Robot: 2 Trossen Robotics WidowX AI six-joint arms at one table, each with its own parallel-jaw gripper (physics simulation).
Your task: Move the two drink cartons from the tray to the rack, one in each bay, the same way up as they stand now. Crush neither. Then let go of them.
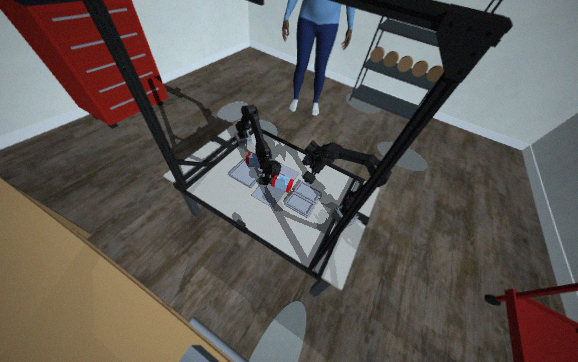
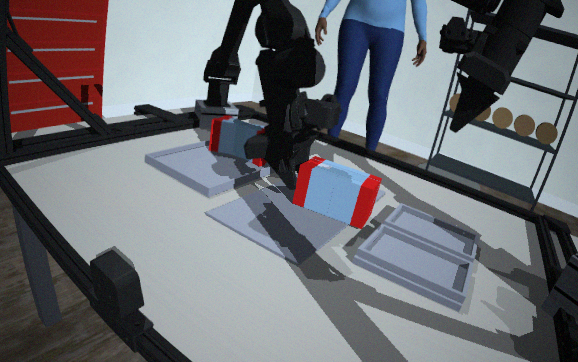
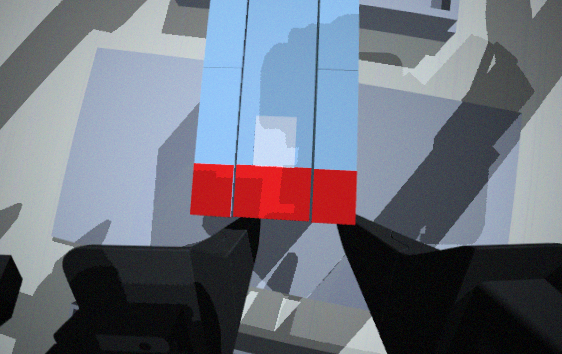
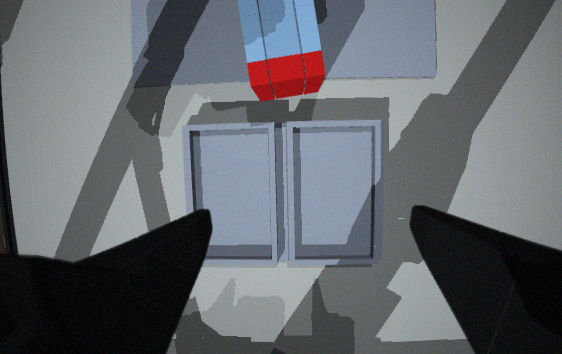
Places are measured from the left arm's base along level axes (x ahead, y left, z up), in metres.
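Where they show: left gripper, fingertip midpoint: [image 1: 272, 181] [image 2: 298, 184] [image 3: 298, 216]; right gripper, fingertip midpoint: [image 2: 455, 127] [image 4: 310, 218]; left arm's base at its link origin: [image 1: 242, 135] [image 2: 216, 104].
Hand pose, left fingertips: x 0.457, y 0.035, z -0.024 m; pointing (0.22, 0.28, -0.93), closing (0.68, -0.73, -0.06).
Each offset is from my left fingertips to the top centre of the thing.
A blue carton with red ends {dx +0.041, dy +0.050, dz +0.041 m} [image 1: 283, 183] [image 2: 332, 192] [image 3: 280, 90] [image 4: 285, 30] lies lengthwise over the flat grey plate, its right end past the plate's edge; whether it rests flat is unclear. My left gripper [image 1: 266, 181] [image 2: 292, 182] [image 3: 298, 216] is at its left end, half open, with nothing between the fingers; contact with that end cannot be told. The second carton {dx -0.199, dy -0.036, dz +0.043 m} [image 1: 251, 159] [image 2: 235, 137] is at the tray {dx -0.165, dy -0.082, dz -0.015 m} [image 1: 240, 172] [image 2: 175, 173], partly hidden by the left arm. The two-bay rack {dx +0.182, dy +0.137, dz -0.011 m} [image 1: 296, 209] [image 2: 407, 282] [image 4: 272, 200] is empty. My right gripper [image 1: 309, 176] [image 2: 455, 127] [image 4: 310, 218] is wide open above it.
The flat grey plate [image 1: 261, 195] [image 2: 235, 215] [image 3: 125, 110] [image 4: 390, 50] lies between tray and rack. A dark frame [image 1: 250, 230] runs around the white table. A black block [image 2: 117, 280] sits on its front rail. A person [image 1: 314, 50] stands behind the table.
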